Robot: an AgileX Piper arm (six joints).
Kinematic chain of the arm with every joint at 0, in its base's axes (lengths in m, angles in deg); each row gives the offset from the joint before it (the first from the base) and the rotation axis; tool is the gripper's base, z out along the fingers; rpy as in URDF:
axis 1: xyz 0 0 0.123 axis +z
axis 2: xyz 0 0 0 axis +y
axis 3: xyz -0.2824 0 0.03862 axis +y
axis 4: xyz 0.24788 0 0.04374 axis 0.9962 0 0.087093
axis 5: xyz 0 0 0 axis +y
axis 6: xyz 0.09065 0 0.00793 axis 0.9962 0 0.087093
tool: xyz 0 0 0 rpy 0 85.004 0
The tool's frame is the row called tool.
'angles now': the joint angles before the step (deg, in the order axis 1, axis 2, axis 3, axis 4, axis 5, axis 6). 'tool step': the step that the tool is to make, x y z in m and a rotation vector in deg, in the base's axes. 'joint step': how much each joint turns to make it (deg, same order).
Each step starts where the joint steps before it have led.
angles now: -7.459 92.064 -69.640 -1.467 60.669 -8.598
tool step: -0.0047 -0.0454 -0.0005 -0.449 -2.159 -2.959
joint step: -8.613 0.313 -0.075 1.466 -2.515 -6.225
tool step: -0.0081 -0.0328 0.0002 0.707 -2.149 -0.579
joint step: -6.873 0.135 -0.024 3.563 -1.704 -7.692
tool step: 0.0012 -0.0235 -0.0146 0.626 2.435 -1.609
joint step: -3.678 3.510 -1.180 0.087 0.258 -2.153
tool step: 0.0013 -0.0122 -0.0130 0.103 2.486 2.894
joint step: -1.728 2.712 -0.665 -0.106 0.454 -4.664
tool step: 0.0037 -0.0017 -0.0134 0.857 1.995 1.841
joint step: 0.013 2.258 -0.004 0.136 0.009 -1.910
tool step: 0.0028 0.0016 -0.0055 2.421 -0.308 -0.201
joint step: -0.136 0.959 0.008 2.675 -0.007 -1.075
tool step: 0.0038 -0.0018 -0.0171 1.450 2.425 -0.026
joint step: 0.008 2.852 -0.030 0.136 0.003 -0.027
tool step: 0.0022 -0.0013 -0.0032 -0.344 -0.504 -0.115
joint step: 0.003 0.554 -0.006 0.000 -1.162 0.003
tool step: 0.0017 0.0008 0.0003 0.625 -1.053 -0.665
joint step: -0.006 0.001 -0.009 1.242 -0.624 -0.006
